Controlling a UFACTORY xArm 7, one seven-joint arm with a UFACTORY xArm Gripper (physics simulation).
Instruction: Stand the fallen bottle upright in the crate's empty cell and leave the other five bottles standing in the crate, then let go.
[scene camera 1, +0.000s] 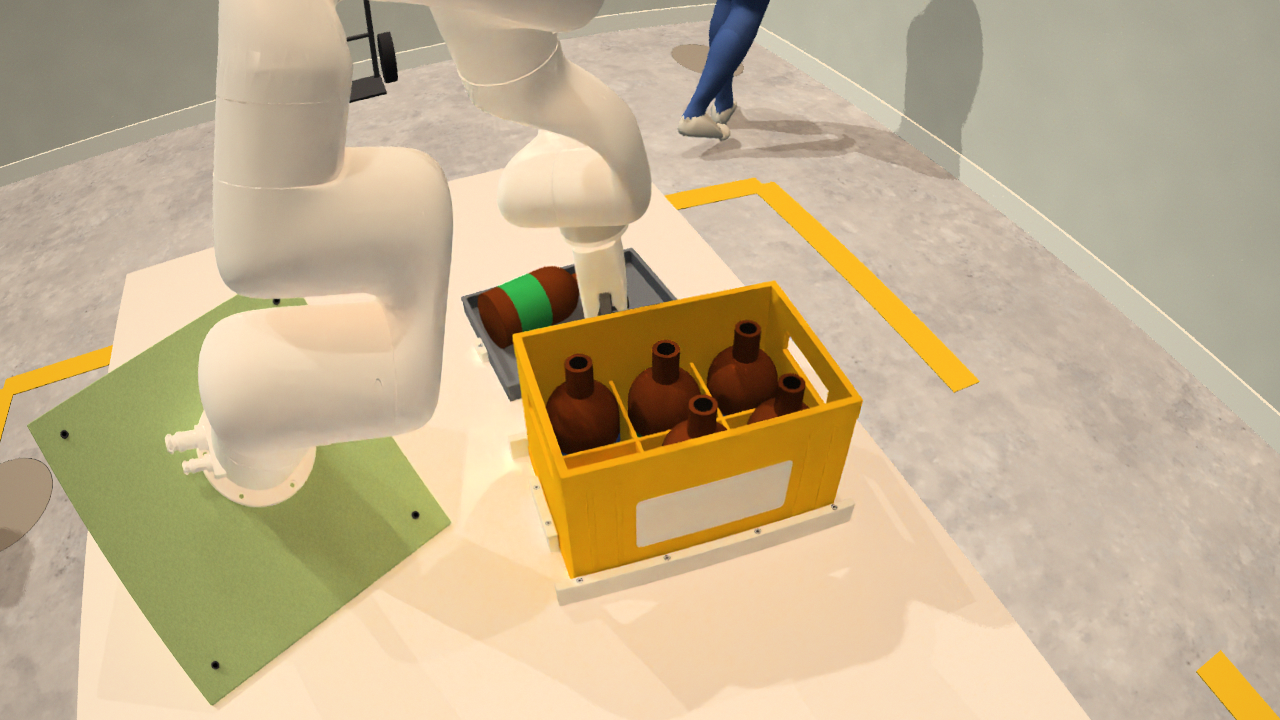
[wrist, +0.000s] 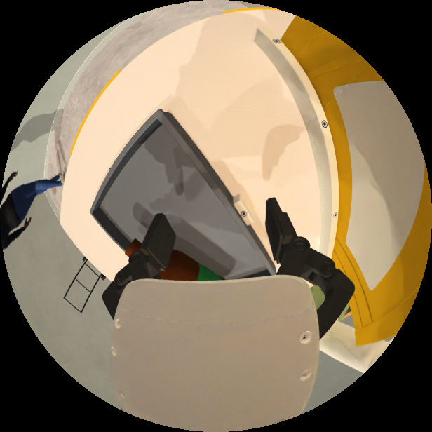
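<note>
The fallen brown bottle (scene camera 1: 528, 303) (wrist: 181, 266) with a green band lies on its side in the grey tray (scene camera 1: 501, 365) (wrist: 192, 150); its neck is behind the gripper in the scene view, and the hand hides much of it in the wrist view. The yellow crate (scene camera 1: 608, 523) (wrist: 345, 175) holds five upright brown bottles; its near-left cell shows no bottle. My gripper (wrist: 215, 218) is open and empty, over the tray beside the bottle's neck end and behind the crate's far wall. In the scene view its fingertips are partly hidden by that wall.
Pale rails (scene camera 1: 707, 548) (wrist: 312, 130) run along the crate's base on the table. A small block (wrist: 243, 209) touches the tray's side. The arm's base stands on a green mat (scene camera 1: 134, 501). A person in blue trousers (scene camera 1: 729, 44) stands on the floor beyond the table.
</note>
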